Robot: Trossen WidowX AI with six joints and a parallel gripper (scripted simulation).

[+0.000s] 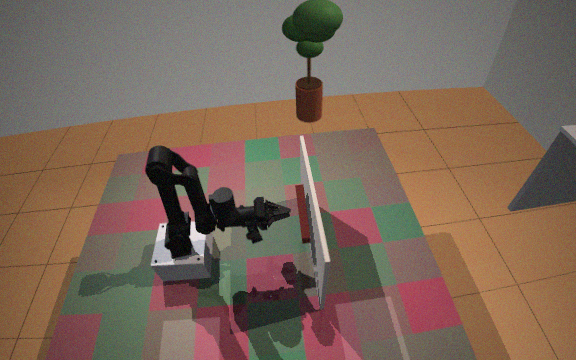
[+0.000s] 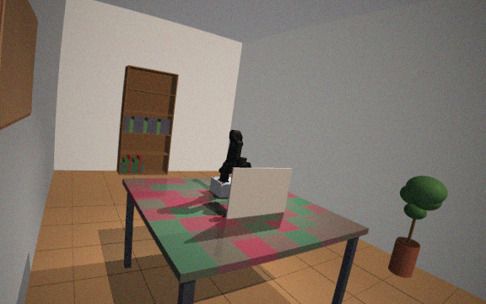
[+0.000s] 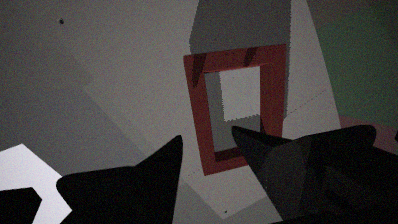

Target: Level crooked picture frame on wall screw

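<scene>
Now: the picture frame 5 cm ahead of my gripper tip, 1 cm to the left of it and 5 cm below it. From my gripper tip the other things lie so: wall panel (6 cm ahead, 1 cm to the right, 6 cm below).
</scene>
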